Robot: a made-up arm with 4 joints. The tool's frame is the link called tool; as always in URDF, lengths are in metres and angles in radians. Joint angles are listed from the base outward. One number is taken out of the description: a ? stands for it. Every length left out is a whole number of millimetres.
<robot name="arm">
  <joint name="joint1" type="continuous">
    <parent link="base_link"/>
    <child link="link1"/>
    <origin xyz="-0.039 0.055 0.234" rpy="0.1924 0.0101 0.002"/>
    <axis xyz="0 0 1"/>
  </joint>
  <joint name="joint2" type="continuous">
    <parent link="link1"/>
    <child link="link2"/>
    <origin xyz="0.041 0.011 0" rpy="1.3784 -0.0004 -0.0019"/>
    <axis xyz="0 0 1"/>
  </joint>
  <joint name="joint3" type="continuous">
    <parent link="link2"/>
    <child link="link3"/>
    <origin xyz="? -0.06 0" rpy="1.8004 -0.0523 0.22"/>
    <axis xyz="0 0 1"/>
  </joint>
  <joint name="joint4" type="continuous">
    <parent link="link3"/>
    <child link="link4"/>
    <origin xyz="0.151 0.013 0" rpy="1.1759 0.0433 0.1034"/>
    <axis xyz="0 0 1"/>
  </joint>
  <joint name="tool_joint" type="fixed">
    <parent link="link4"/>
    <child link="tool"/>
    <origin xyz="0.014 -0.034 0" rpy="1.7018 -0.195 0.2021"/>
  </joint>
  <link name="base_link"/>
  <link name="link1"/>
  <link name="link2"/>
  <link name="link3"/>
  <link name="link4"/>
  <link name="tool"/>
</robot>
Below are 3 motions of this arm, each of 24 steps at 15 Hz.
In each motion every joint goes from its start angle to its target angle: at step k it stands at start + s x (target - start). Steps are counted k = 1, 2, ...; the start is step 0. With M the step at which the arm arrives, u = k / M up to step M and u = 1 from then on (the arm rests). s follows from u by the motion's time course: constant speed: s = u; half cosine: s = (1 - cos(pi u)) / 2; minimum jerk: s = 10 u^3 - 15 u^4 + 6 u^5.
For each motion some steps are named. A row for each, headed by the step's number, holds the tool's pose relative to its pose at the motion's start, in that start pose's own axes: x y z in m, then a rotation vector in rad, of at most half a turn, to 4 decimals.
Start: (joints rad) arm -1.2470 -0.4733 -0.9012 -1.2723
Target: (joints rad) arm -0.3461 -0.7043 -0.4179 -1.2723
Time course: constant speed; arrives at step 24
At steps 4, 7, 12, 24:
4: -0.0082 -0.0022 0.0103 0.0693 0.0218 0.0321
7: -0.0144 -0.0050 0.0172 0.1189 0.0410 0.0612
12: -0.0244 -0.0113 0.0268 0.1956 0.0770 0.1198
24: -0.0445 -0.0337 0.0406 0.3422 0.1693 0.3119

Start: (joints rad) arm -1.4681 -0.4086 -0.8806 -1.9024
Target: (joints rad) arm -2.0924 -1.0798 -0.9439 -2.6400
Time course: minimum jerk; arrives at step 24
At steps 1, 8, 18, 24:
1: 0.0000 0.0000 0.0000 -0.0004 0.0000 -0.0003
8: 0.0028 -0.0077 -0.0137 -0.1306 -0.0096 -0.0804
18: 0.0021 -0.0487 -0.0560 -0.6845 -0.0850 -0.2658
24: 0.0006 -0.0571 -0.0612 -0.7826 -0.0997 -0.2791

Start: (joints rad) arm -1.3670 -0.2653 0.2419 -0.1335
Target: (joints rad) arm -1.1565 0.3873 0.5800 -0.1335
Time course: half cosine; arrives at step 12
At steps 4, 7, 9, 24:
4: 0.0023 -0.0109 -0.0053 0.0461 -0.1474 -0.0281
7: 0.0096 -0.0259 -0.0153 0.1545 -0.3580 -0.0623
9: 0.0165 -0.0333 -0.0222 0.2392 -0.4725 -0.0767
24: 0.0222 -0.0374 -0.0271 0.3023 -0.5426 -0.0834

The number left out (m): -0.156
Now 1 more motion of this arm.
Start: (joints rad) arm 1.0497 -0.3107 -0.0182 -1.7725
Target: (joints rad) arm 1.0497 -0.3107 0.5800 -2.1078
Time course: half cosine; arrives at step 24
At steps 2, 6, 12, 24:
2: -0.0009 -0.0009 0.0001 -0.0096 0.0001 0.0005
6: -0.0074 -0.0079 0.0014 -0.0821 0.0013 0.0056
12: -0.0247 -0.0263 0.0084 -0.2785 0.0070 0.0353
24: -0.0475 -0.0491 0.0266 -0.5472 0.0246 0.1149

